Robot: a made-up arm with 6 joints.
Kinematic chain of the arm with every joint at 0, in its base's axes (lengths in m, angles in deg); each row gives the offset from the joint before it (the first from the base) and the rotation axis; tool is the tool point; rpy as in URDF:
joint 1: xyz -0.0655 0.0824 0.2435 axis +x
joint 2: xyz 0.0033 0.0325 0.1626 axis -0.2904 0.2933 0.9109
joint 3: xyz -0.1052 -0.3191 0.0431 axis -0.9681 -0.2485 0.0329
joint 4: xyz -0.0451 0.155 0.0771 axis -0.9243 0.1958 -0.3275
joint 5: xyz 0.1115 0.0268 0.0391 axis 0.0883 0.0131 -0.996
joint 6: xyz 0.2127 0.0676 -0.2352 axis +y
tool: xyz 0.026 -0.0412 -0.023 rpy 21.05 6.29 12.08
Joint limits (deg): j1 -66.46..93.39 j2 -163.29..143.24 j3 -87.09..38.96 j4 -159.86..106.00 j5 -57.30..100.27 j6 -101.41..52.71
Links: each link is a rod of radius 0.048 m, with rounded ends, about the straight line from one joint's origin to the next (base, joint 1, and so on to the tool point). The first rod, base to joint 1, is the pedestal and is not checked.
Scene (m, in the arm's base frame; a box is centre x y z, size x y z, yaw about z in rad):
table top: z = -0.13
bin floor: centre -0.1 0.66 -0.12 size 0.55 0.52 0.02 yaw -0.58
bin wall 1: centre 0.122 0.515 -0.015 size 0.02 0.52 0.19 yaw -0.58
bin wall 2: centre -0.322 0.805 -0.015 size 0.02 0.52 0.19 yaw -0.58
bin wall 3: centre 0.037 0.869 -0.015 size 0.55 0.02 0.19 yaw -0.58
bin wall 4: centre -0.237 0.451 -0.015 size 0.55 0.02 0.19 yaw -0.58
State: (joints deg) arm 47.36 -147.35 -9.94 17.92 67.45 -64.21
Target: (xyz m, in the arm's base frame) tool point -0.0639 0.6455 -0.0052
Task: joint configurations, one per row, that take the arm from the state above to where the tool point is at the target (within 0.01 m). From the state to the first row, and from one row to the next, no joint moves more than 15 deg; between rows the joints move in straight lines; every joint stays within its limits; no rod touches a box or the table.
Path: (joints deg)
1: 34.22 -150.54 -19.43 31.90 74.01 -59.65
2: 21.08 -153.73 -28.91 45.88 80.58 -55.10
3: 7.95 -156.91 -38.40 59.87 87.14 -50.54
4: -5.19 -160.10 -47.89 73.85 93.71 -45.98
5: -18.33 -163.29 -57.37 87.83 100.27 -41.43

